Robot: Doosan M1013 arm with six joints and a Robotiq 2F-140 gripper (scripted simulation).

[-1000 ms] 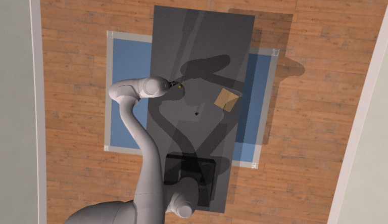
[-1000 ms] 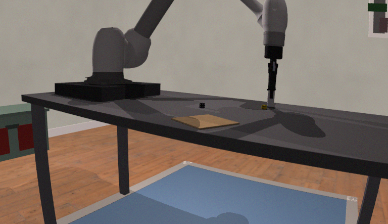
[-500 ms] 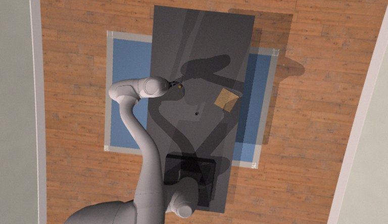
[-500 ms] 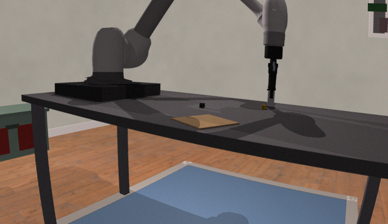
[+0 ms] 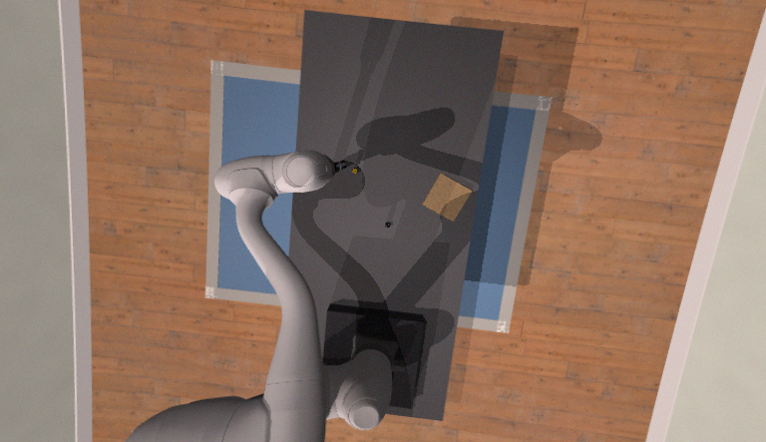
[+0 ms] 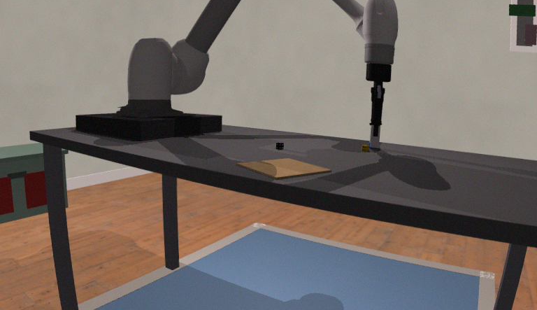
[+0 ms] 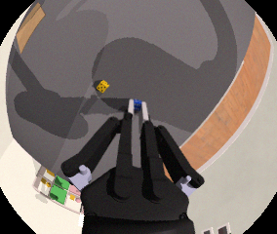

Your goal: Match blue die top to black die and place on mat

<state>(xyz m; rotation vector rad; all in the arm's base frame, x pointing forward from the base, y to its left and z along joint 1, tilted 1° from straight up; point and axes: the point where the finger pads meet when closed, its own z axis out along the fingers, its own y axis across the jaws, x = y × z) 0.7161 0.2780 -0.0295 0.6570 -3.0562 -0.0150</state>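
My hand is 30 mm past the tan mat, 440 mm to the left of it and 30 mm above it. From my hand the other things lie so: yellow die 80 mm to the right, 30 mm below; blue die 10 mm behind, 30 mm below; black die 180 mm behind, 240 mm to the right, 30 mm below.
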